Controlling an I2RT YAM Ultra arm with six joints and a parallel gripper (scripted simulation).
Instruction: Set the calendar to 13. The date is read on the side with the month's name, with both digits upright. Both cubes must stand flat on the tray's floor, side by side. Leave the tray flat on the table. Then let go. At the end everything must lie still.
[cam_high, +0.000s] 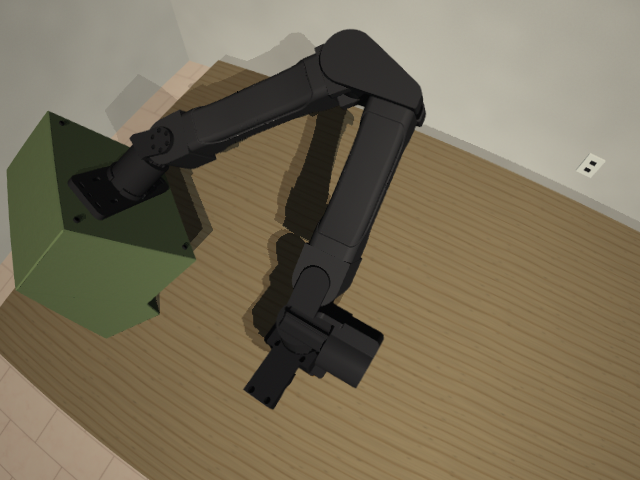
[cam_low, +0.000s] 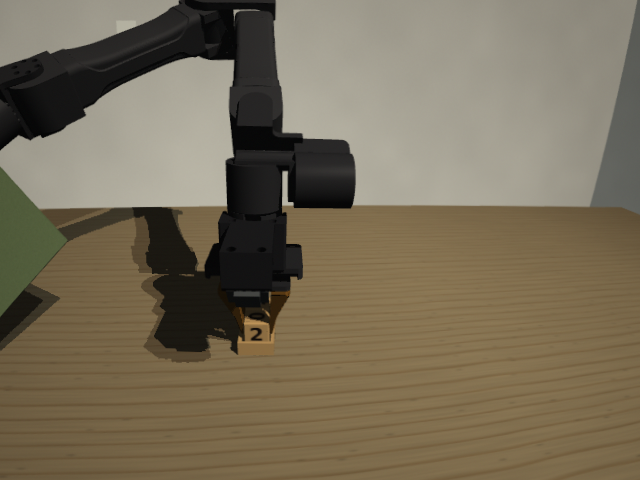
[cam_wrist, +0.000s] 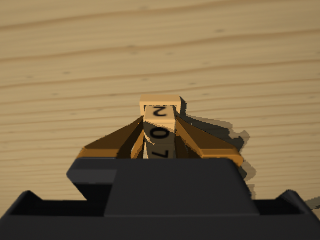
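Right now my hand is right at the wooden cube. The rest, counted from my hand: wooden tray 2 cm to the left, 2 cm below.
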